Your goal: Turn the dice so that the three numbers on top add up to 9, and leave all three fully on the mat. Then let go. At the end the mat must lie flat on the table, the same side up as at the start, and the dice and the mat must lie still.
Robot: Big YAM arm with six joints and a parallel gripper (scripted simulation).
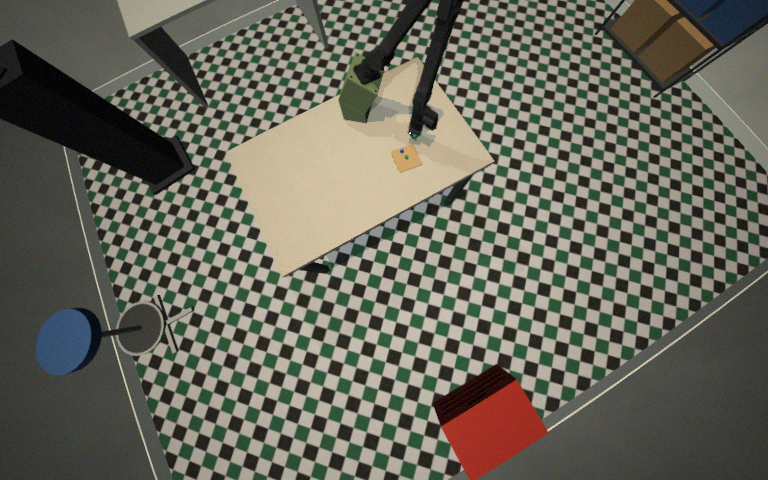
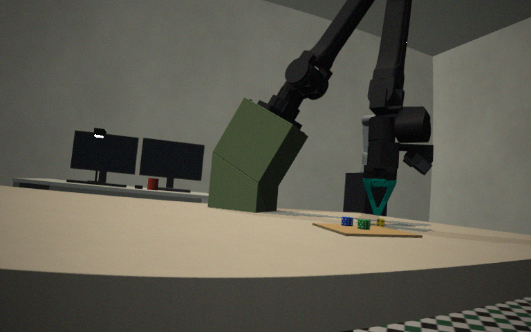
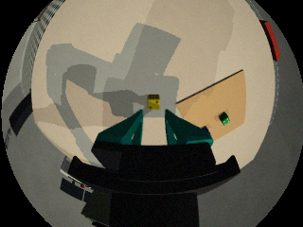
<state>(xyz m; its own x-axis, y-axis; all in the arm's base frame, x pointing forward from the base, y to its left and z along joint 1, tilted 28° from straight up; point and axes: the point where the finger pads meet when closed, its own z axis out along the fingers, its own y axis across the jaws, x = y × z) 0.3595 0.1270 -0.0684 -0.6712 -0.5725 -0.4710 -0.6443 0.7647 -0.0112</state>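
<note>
Now: the yellow die 2 cm below my hand, 1 cm to the left of it and 1 cm ahead of it. Round my hand: blue die 11 cm to the right, 3 cm ahead, 2 cm below; then green die 11 cm to the right, 7 cm ahead, 2 cm below; then mat 11 cm to the right, 7 cm ahead, 3 cm below.
</note>
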